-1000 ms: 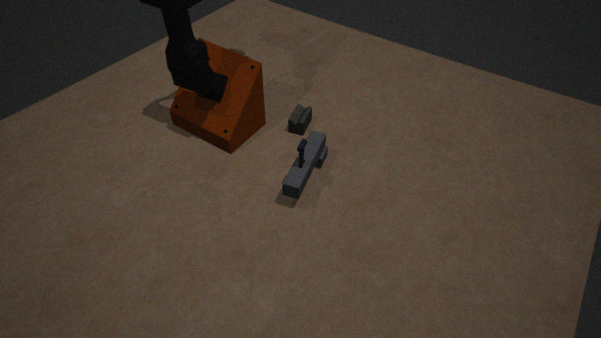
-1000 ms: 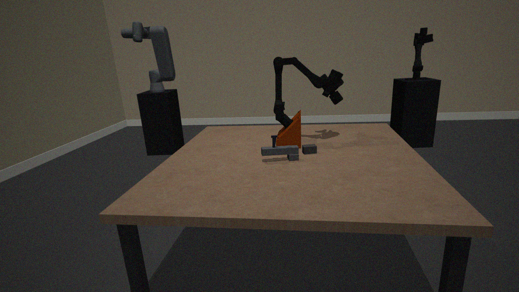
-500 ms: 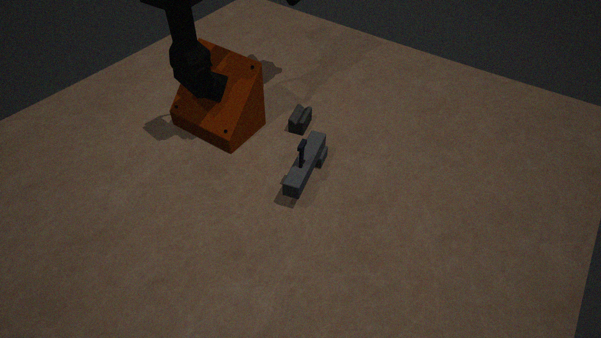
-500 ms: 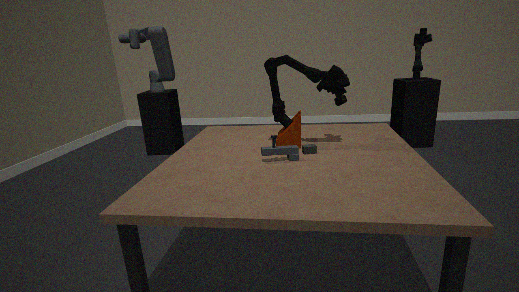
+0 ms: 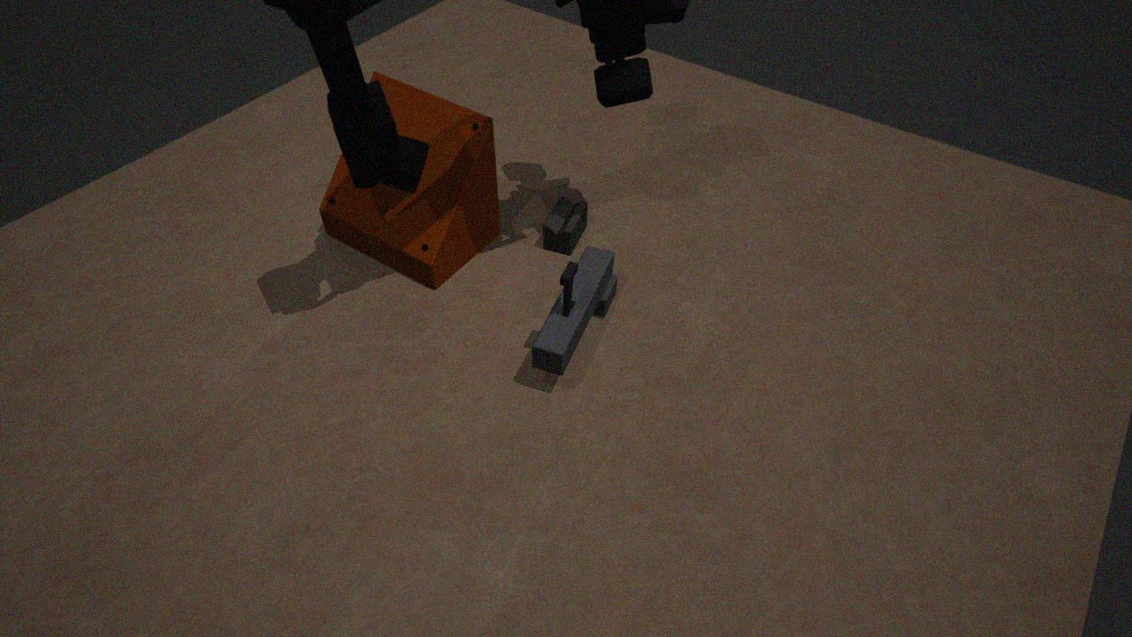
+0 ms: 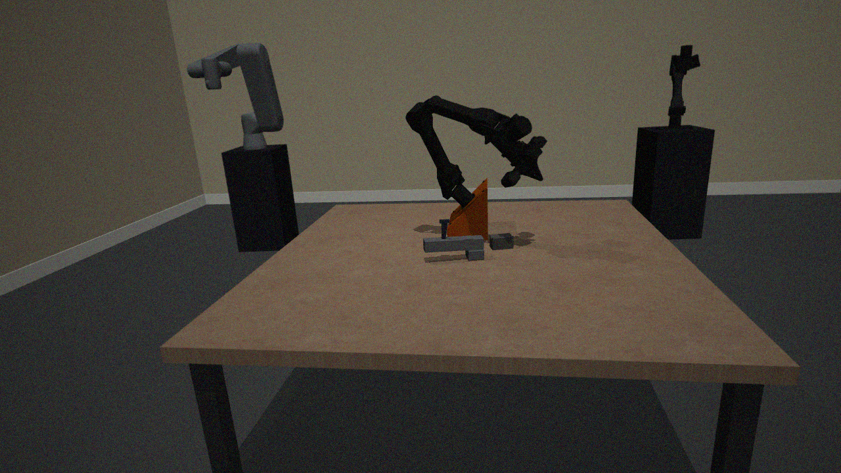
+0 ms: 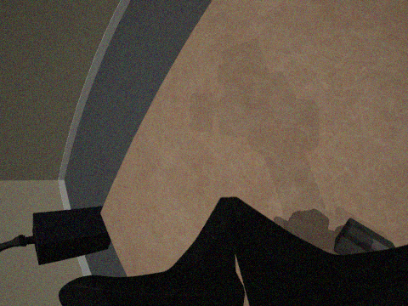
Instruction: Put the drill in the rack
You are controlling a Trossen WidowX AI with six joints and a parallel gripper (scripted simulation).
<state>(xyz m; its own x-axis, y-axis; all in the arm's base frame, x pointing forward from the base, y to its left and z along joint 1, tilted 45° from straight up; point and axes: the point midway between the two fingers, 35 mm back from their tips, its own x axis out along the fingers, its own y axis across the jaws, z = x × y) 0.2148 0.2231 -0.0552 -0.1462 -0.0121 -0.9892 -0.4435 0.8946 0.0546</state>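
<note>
My gripper tip is now 9 cm short of the dark key, 31 cm to the left of it and 12 cm above it. Also, from my gripper tip: rack (2 cm behind, 12 cm to the right, 20 cm below); then grey-blue block (8 cm ahead, 28 cm to the right, 18 cm below); then drill (8 cm ahead, 26 cm to the right, 17 cm below).
</note>
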